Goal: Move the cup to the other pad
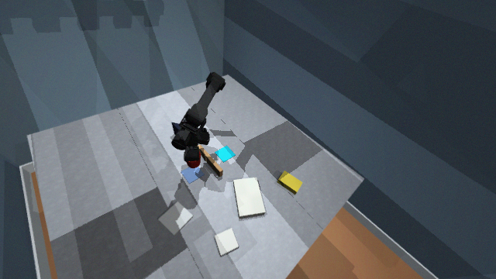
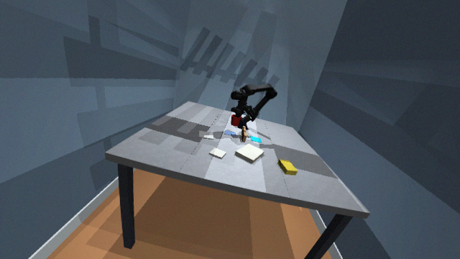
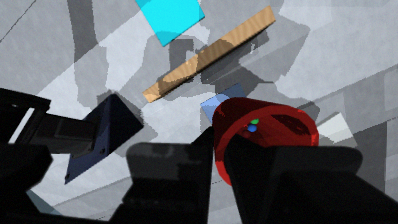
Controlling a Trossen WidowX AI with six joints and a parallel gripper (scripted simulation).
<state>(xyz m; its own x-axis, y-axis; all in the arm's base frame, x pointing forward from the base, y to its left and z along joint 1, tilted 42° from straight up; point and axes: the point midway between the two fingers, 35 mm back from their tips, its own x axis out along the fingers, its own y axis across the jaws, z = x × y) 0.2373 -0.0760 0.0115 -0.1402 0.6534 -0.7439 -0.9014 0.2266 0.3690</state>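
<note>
The blue marble is 4 cm ahead of my gripper tip, 3 cm to the right of it and 2 cm below it. From my gripper tip the other things lie so: wooden bar 2 cm ahead, 8 cm to the left, 10 cm below; then cup 3 cm ahead, 2 cm to the right; then green marble 5 cm ahead, 2 cm to the right, 2 cm below.
</note>
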